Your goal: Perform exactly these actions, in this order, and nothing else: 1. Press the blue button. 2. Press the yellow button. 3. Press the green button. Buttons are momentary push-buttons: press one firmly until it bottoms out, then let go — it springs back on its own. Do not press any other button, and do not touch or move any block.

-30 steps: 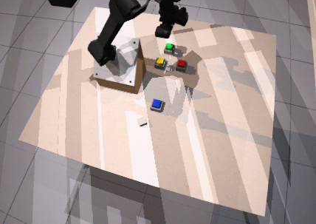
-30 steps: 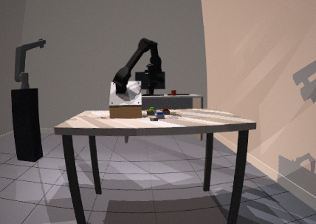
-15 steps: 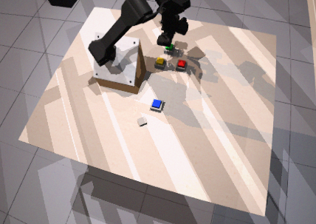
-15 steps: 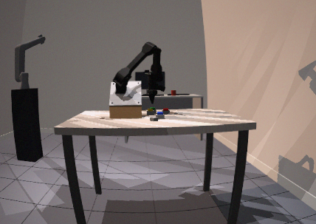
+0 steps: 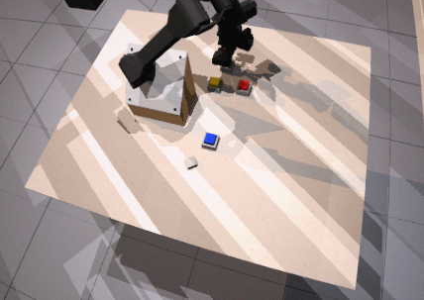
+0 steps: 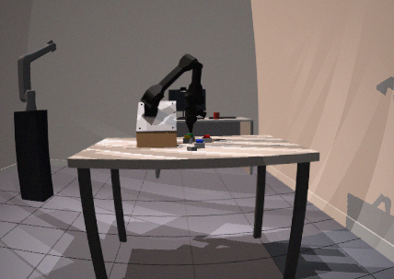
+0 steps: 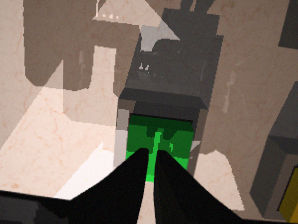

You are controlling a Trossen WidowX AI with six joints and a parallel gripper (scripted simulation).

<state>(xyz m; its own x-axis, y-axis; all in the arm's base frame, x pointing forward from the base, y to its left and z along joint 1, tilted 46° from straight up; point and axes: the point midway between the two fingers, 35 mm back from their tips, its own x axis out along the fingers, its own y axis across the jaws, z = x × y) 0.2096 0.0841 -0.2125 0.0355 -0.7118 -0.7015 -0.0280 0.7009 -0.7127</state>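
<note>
Right now my gripper tip is 20 mm past the yellow button, 100 mm to the left of it and 10 mm above it. Also, from my gripper tip: red button 80 mm ahead, 90 mm to the right, 10 mm below; then blue button 40 mm ahead, 320 mm to the right, 10 mm below; then green button 10 mm below.
</note>
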